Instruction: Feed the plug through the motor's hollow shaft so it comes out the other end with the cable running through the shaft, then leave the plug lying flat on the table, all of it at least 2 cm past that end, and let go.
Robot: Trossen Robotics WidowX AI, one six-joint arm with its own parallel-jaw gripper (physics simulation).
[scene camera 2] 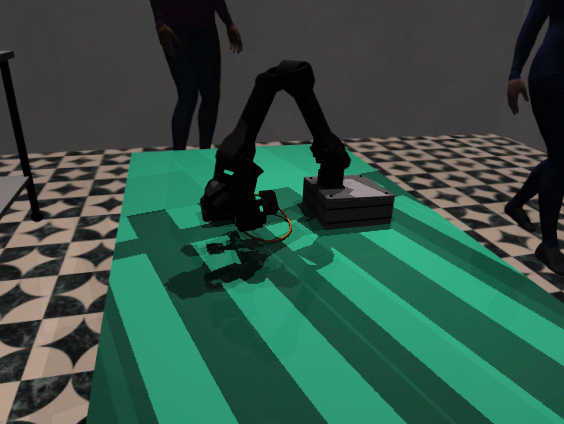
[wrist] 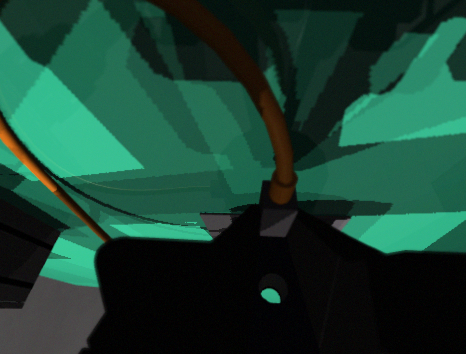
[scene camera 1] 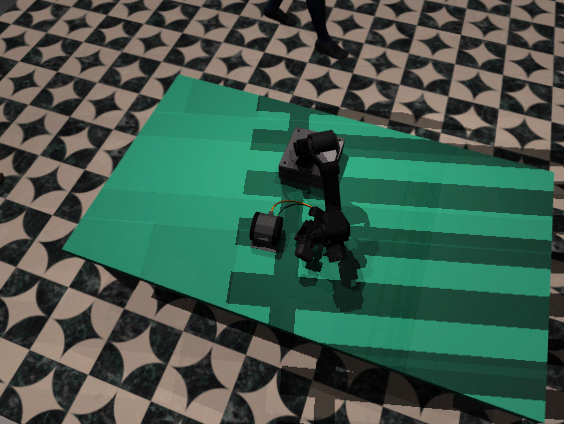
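Pixels of known places: gripper, fingertip midpoint: [scene camera 2: 236,220] [wrist: 272,213] [scene camera 1: 296,237]; arm's base, link origin: [scene camera 2: 330,185] [scene camera 1: 306,160].
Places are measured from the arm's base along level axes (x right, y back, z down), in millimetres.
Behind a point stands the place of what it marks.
Note:
The motor [scene camera 1: 265,229] {x 24, y -323, z -11 mm}, a dark cylinder lying on its side, rests on the green table [scene camera 1: 175,168] {x 483, y -171, z 85 mm} [scene camera 2: 339,336] {x -520, y -150, z 85 mm} just left of my arm. In the second scene view the motor [scene camera 2: 209,206] is mostly hidden behind the arm. My gripper [scene camera 1: 316,214] [scene camera 2: 268,203] [wrist: 272,213] {x -73, y -281, z 58 mm} is low over the table to the motor's right and shut on the dark grey plug [wrist: 278,218] {x -89, y -280, z 48 mm}. The orange cable [scene camera 1: 290,203] {x 2, y -150, z 66 mm} [scene camera 2: 286,229] {x -102, y -143, z 80 mm} [wrist: 270,116] {x -135, y -269, z 58 mm} arcs from the plug back toward the motor. The plug is outside the motor. A small round hole [wrist: 271,295] shows green through the dark mass below the plug; I cannot tell what it belongs to.
The arm's grey base block [scene camera 1: 293,164] {x 37, y -34, z 1 mm} [scene camera 2: 360,202] {x -107, y 49, z 11 mm} stands behind the motor and gripper. A person [scene camera 2: 196,63] stands beyond the far edge of the table; a foot [scene camera 1: 331,48] shows on the tiled floor. Dark shadow stripes cross the table.

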